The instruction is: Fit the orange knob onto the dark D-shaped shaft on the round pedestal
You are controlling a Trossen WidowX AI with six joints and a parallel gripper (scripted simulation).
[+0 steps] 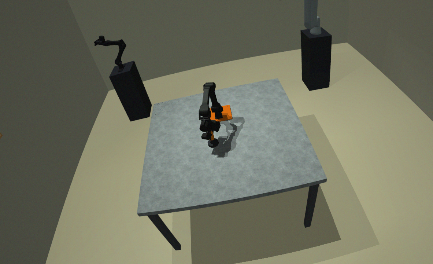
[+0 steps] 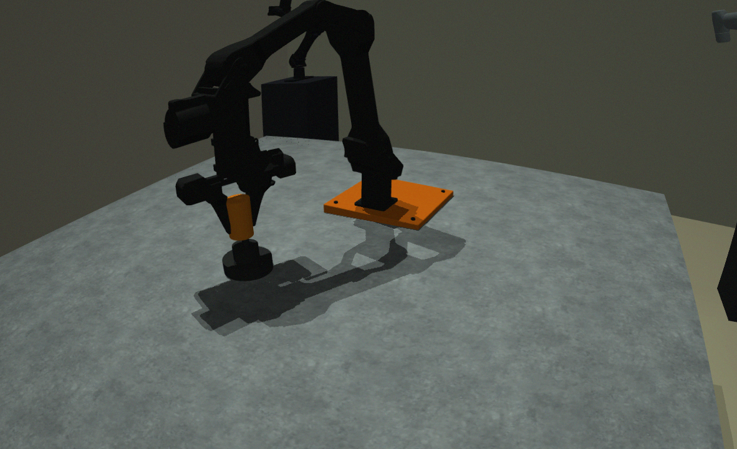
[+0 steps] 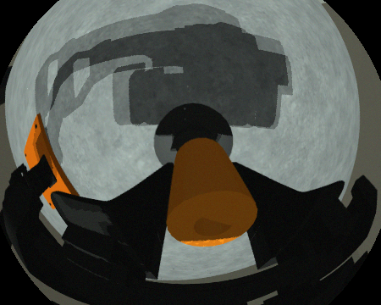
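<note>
Now: the orange knob 2 cm above my gripper tip. Also, from my gripper tip: round pedestal (4 cm below).
</note>
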